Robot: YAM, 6 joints.
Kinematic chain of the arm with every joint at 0, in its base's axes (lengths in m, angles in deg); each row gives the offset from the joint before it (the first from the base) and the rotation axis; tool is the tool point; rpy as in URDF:
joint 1: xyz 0 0 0.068 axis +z
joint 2: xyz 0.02 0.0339 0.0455 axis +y
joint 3: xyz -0.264 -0.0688 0 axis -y
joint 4: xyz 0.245 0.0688 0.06 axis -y
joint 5: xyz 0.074 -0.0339 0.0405 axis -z
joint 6: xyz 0.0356 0 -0.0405 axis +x
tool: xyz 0 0 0 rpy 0 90 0
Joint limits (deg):
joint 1: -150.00..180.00
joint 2: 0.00..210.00
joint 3: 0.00..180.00
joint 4: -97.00..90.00
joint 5: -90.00..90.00
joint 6: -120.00..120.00
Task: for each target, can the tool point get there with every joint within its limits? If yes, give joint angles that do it. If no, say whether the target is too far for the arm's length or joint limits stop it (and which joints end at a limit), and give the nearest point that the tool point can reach.
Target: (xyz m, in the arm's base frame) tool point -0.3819 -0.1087 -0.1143
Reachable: no: joint limits stop it (at a limit: joint 1) | nearest point -0.3513 -0.1617 -0.1143 | short by 0.061 m
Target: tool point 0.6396 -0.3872 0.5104
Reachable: no: too far | nearest point 0.4871 -0.2949 0.4132 | short by 0.203 m
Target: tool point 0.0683 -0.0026 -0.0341
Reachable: yes | joints 7.61 162.45 36.10 -56.66 19.10 57.02
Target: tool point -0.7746 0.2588 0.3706
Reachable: no: too far | nearest point -0.5839 0.1951 0.3057 | short by 0.211 m
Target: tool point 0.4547 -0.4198 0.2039
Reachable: yes | joints -40.26 161.03 144.81 25.26 48.02 66.66
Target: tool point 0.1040 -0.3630 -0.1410
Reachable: yes | joints -72.05 173.36 108.08 -59.94 21.24 4.82
